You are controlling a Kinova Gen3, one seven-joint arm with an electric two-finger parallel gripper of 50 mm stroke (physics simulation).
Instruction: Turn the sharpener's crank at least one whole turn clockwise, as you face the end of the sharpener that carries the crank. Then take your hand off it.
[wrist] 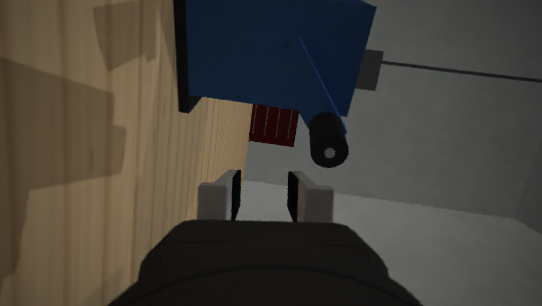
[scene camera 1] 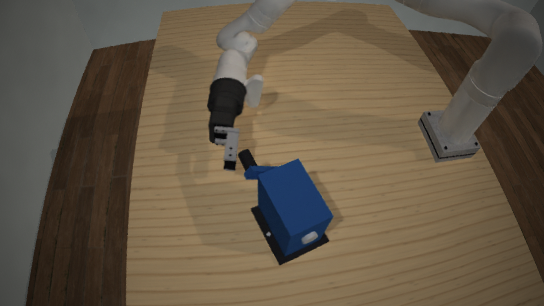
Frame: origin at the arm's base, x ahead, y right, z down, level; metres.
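Seen in the pictures: gripper, between the fingertips: (wrist: pixel 264 188) (scene camera 1: pixel 229 165); arm's base, origin of its link: (scene camera 1: pixel 453 129).
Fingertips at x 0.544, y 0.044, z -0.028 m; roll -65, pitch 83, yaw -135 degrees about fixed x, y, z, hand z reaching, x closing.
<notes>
Offsets run from my fingertips to a thing's middle. "spot": to the spot under its first point. Level surfaces: height alone.
The blue sharpener (scene camera 1: pixel 295 205) (wrist: pixel 250 55) stands on its black base plate @(spot: dx -0.034, dy -0.128, dz +0.065 m) (scene camera 1: pixel 267 235) (wrist: pixel 181 60). Its blue crank arm (scene camera 1: pixel 257 172) (wrist: pixel 320 102) is on the end facing my gripper, with a black handle @(spot: dx -0.029, dy -0.024, dz -0.046 m) (scene camera 1: pixel 247 158) (wrist: pixel 328 140) sticking out. In the wrist view the arm slants down and right from the sharpener's end face. My gripper (scene camera 1: pixel 229 162) (wrist: pixel 264 188) is partly open and empty, apart from the handle. In the wrist view the handle is above and right of the right fingertip, outside the gap. In the scene view the fingers overlap, left of the handle.
The wooden table @(dz +0.075 m) (scene camera 1: pixel 400 225) (wrist: pixel 165 150) bears the sharpener and the arm's grey mounting plate (scene camera 1: pixel 452 151) at the right. In the wrist view a dark red panel (wrist: pixel 274 125) and a grey box (wrist: pixel 370 70) with a thin dark line show beyond the sharpener.
</notes>
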